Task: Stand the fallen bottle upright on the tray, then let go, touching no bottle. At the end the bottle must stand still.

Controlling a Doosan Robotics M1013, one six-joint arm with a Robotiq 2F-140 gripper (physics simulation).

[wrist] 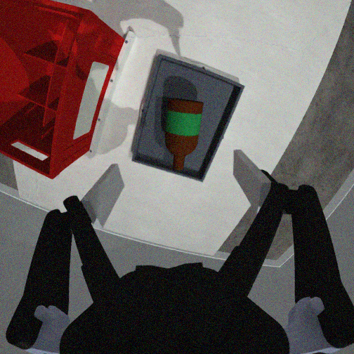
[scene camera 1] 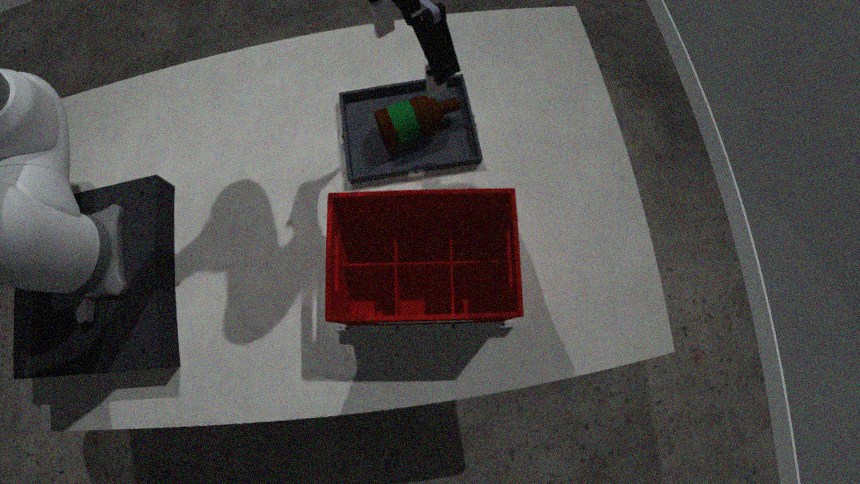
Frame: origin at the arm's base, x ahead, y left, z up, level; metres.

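Seen in the pictures: gripper, fingertip midpoint: (scene camera 1: 409,60); arm's base, origin of the base link: (scene camera 1: 89,258).
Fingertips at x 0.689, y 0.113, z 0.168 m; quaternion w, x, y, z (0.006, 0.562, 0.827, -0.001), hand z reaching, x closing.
Pixels of each thing's top centre, then the offset from my fingertips to it. "pt": a spot on its surface instead. Level surfaces: height alone.
- brown bottle, middle of its top: (scene camera 1: 419,106) dx +0.012, dy +0.011, dz -0.159 m
- grey tray, surface spot: (scene camera 1: 460,144) pt dx +0.079, dy -0.049, dz -0.232 m
- red crate, middle of its top: (scene camera 1: 422,253) dx -0.045, dy -0.273, dz -0.062 m
- pale table, its level: dz -0.238 m
A brown bottle (scene camera 1: 421,117) (wrist: 183,124) with a green label lies on its side in the grey tray (scene camera 1: 460,144) (wrist: 216,110). Its neck points to the right tray wall in the scene view, and toward the gripper side in the wrist view. My gripper (scene camera 1: 409,52) (wrist: 175,168) is wide open and empty. In the wrist view the fingers stand on either side of the tray's near end, apart from the bottle. In the scene view one finger pad appears over the tray's back right part near the bottle's neck. The exact height is hard to tell.
A red crate (scene camera 1: 421,193) (wrist: 70,137) with dividers stands beside the tray, in front of it in the scene view. The robot's white arm rises from a black base block (scene camera 1: 159,252) at the left. The pale table (scene camera 1: 589,252) (wrist: 280,55) carries them.
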